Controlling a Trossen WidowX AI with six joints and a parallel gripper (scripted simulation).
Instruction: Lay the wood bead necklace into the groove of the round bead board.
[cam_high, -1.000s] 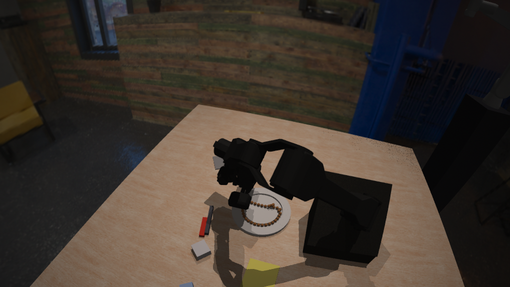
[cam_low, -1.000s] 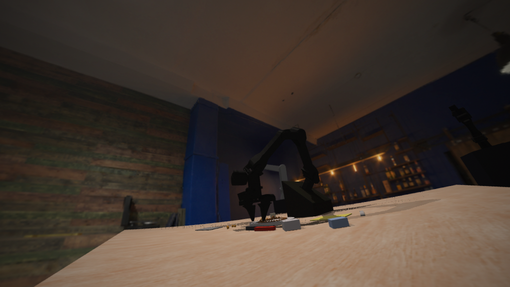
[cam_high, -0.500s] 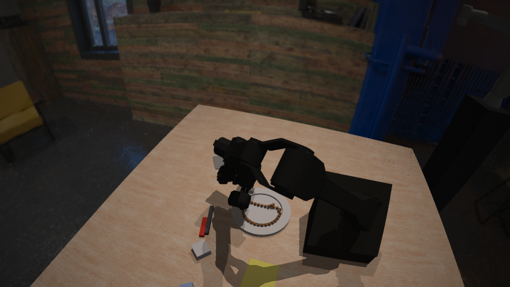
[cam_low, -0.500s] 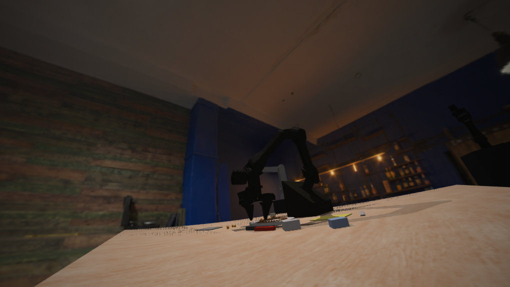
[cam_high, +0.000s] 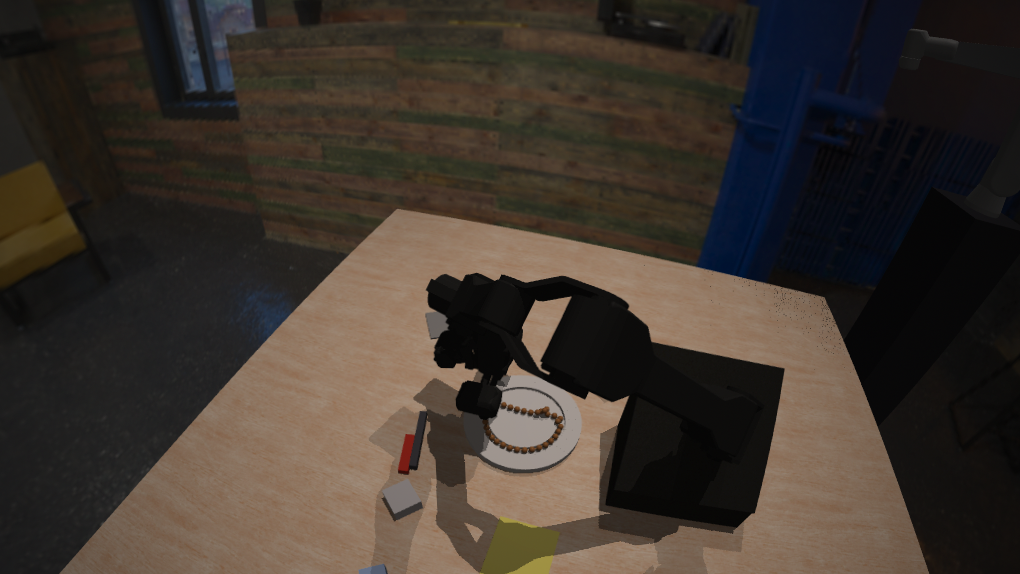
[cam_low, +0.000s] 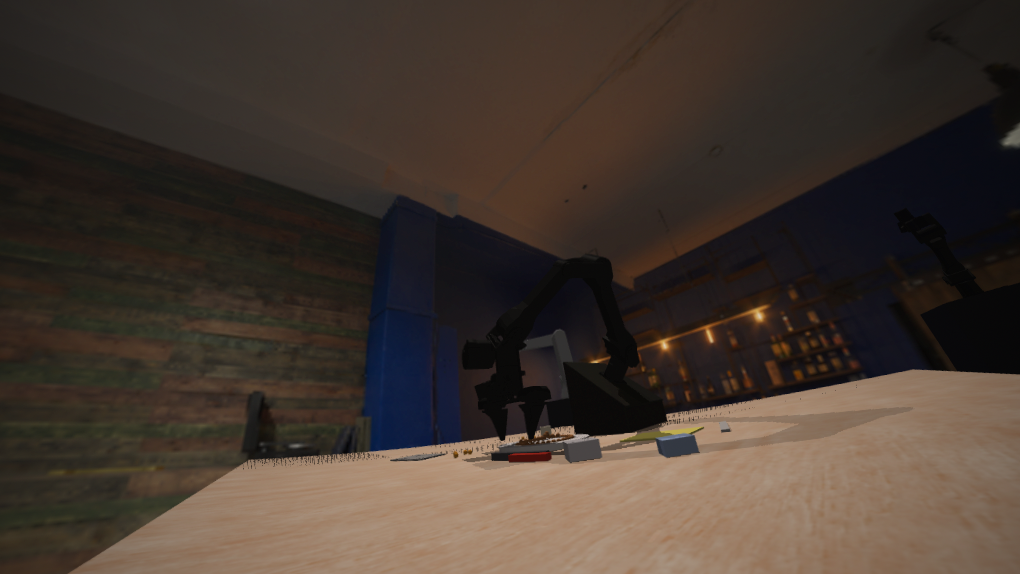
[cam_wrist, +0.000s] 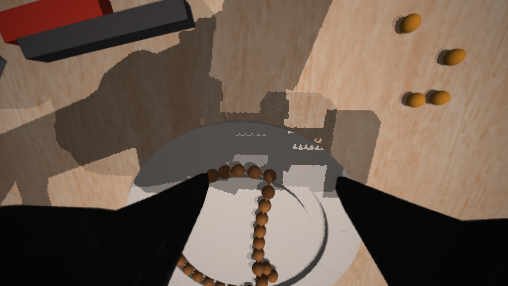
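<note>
Now: gripper tip 6 cm past the round white bead board, 2 cm to the right of it and 1 cm above it. From my gripper tip the other things lie so: grey tile: 19 cm to the right, 13 cm ahead, 2 cm below; dark bar: 12 cm to the left, 10 cm ahead, 2 cm below; pale cube: 20 cm behind, 9 cm to the right.
</note>
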